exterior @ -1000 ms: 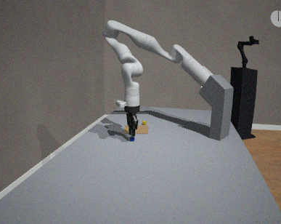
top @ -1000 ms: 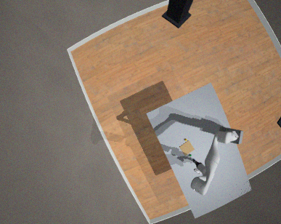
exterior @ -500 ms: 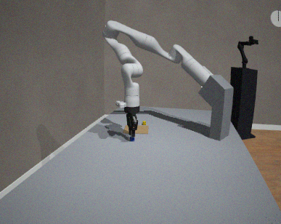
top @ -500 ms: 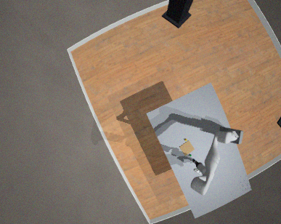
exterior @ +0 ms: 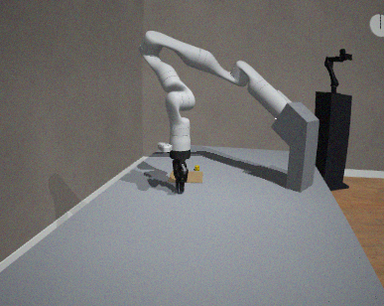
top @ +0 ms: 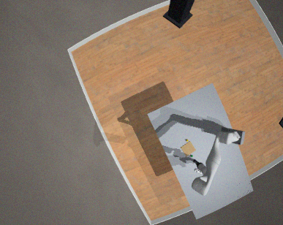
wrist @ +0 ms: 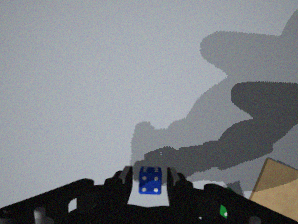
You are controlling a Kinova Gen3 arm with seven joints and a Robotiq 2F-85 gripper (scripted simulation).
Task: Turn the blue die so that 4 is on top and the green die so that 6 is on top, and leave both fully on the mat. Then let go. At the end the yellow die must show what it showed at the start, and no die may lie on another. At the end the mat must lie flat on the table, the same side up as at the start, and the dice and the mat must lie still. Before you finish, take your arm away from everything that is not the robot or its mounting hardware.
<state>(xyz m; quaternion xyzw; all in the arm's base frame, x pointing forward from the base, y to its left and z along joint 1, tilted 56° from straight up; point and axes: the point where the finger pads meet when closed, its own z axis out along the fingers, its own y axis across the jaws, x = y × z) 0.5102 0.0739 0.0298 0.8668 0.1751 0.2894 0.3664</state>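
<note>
My gripper is now 20 mm above the blue die. Round my hand: green die: 80 mm to the right, 20 mm below, 20 mm behind; then tan mat: 170 mm to the right, 50 mm behind, 20 mm below; then yellow die: 260 mm to the right, 120 mm behind, 20 mm below.
</note>
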